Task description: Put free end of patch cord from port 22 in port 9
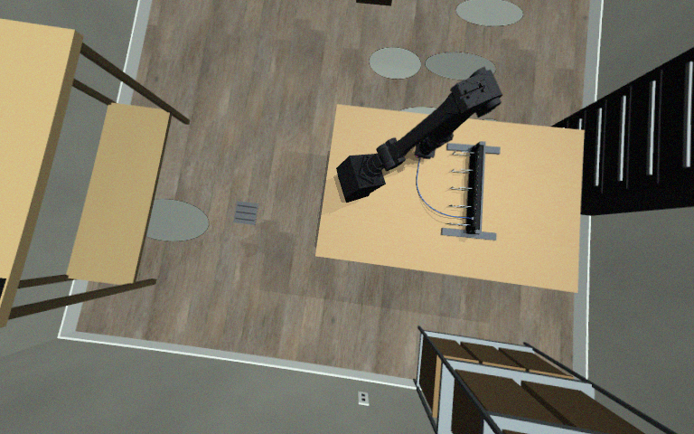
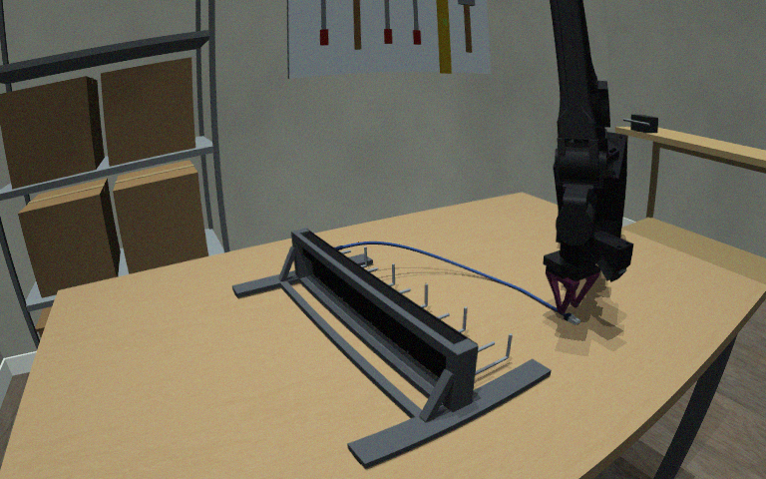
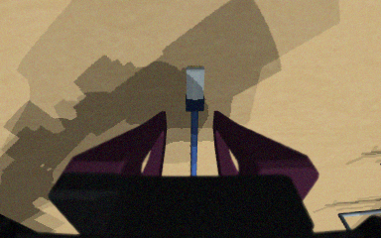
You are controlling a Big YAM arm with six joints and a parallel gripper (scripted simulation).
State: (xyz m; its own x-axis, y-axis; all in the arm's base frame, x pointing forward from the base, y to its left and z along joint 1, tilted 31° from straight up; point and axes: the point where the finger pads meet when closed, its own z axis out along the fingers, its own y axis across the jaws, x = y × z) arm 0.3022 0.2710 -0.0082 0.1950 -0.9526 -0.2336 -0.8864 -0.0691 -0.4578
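Right now my hand is 2 cm to the right of the grey plug and 2 cm above it.
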